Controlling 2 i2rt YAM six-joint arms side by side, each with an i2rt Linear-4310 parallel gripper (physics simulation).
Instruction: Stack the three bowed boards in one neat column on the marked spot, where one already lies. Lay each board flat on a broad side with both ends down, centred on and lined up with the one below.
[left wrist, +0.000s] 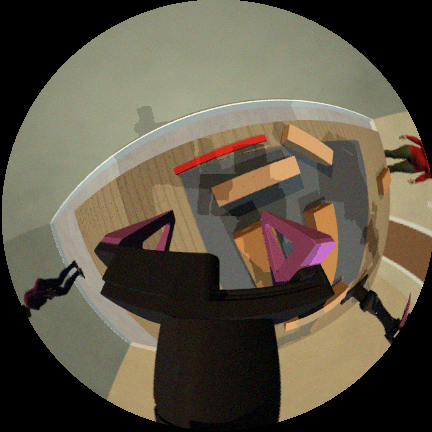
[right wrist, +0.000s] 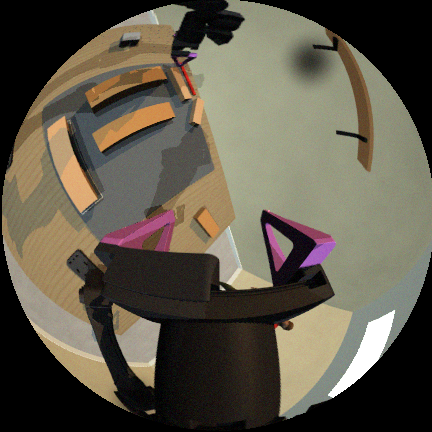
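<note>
Three bowed orange boards lie on the dark grey mat. One board lies on the thinly outlined spot; the left wrist view shows only part of it. A second board lies across the mat, partly behind a finger in the left wrist view. A third board lies beside it, roughly parallel and apart. My left gripper is open and empty, above the table near the red strip's end of the mat. My right gripper is open and empty, raised and away from the boards.
Two smaller wooden blocks, one by the red strip and one beside it, stand along the mat's edge. Another block lies off the mat. A grey block is at the far end.
</note>
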